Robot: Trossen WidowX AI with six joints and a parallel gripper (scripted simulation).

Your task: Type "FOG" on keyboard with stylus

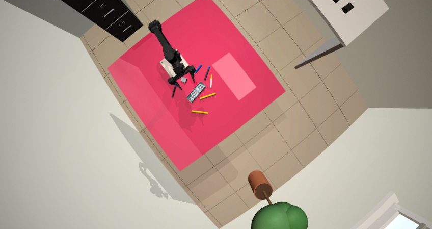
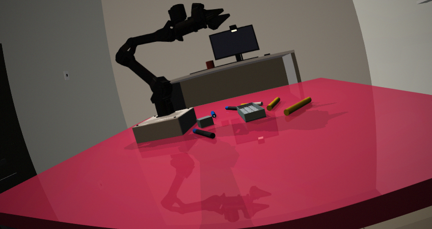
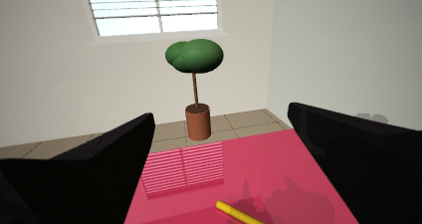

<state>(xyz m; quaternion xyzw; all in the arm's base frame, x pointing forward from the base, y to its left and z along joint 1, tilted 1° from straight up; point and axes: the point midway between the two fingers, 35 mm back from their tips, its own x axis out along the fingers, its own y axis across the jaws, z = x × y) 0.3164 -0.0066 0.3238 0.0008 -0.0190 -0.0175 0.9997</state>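
The stylus lies 18 cm behind my gripper tip, 10 cm to the left of it and 38 cm below it. The rest, counted from my gripper tip: grey block: 17 cm behind, 4 cm to the right, 37 cm below.
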